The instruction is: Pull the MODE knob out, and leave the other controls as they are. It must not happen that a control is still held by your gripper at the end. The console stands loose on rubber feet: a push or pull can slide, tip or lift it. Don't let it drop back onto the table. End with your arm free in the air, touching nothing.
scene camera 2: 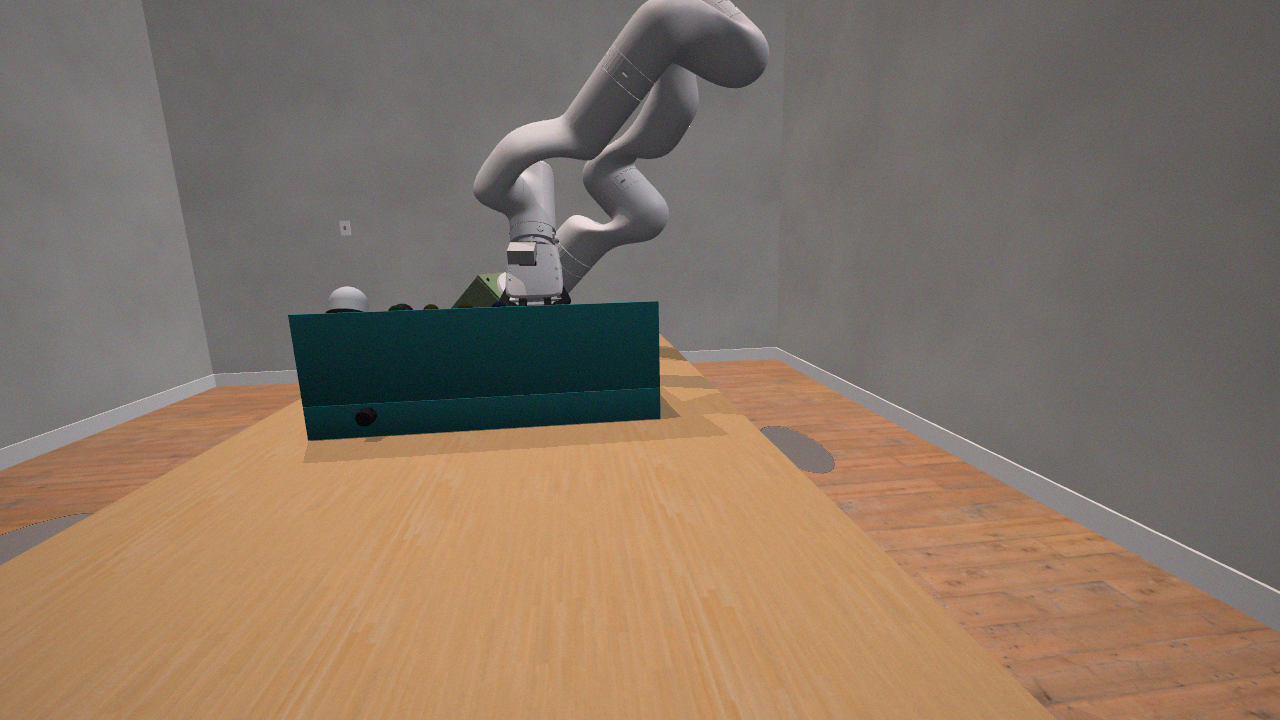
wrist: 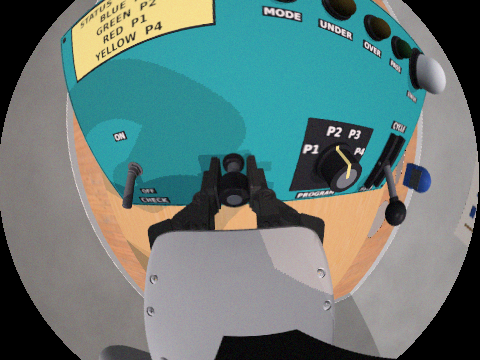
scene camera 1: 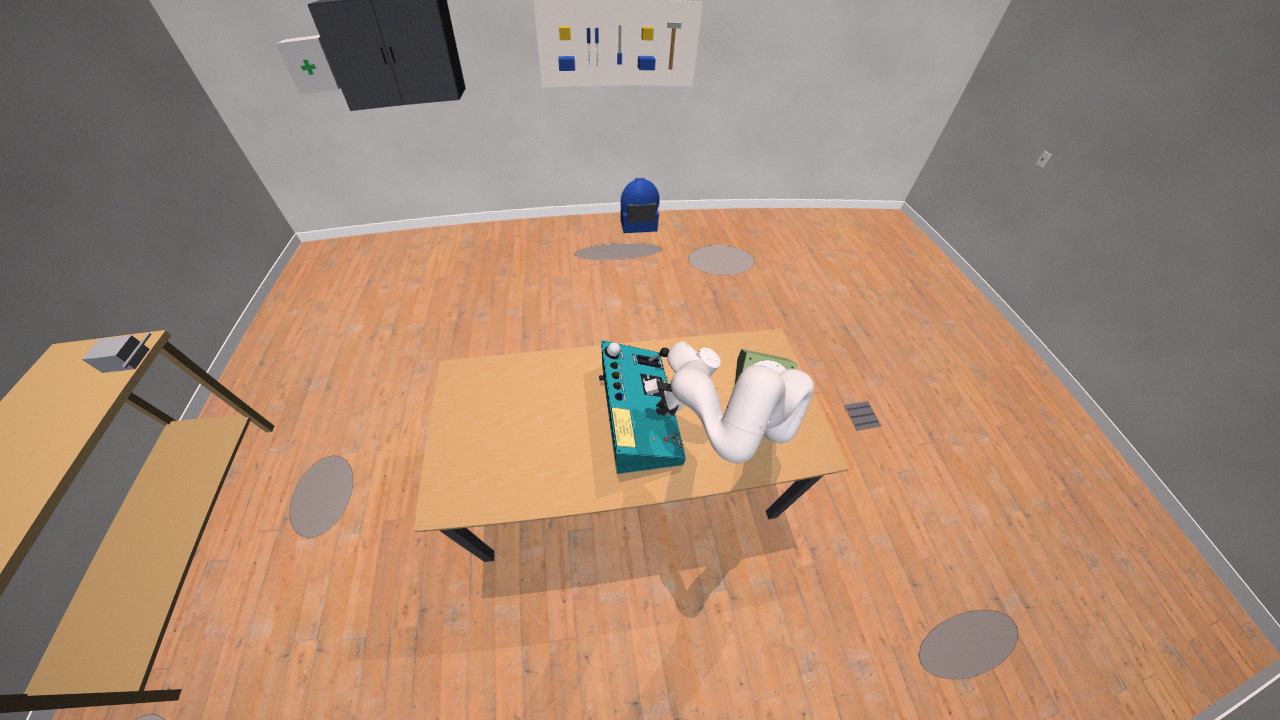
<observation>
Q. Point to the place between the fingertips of my gripper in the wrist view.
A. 233, 167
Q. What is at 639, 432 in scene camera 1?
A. A teal console.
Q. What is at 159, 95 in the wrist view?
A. A teal console.
</observation>
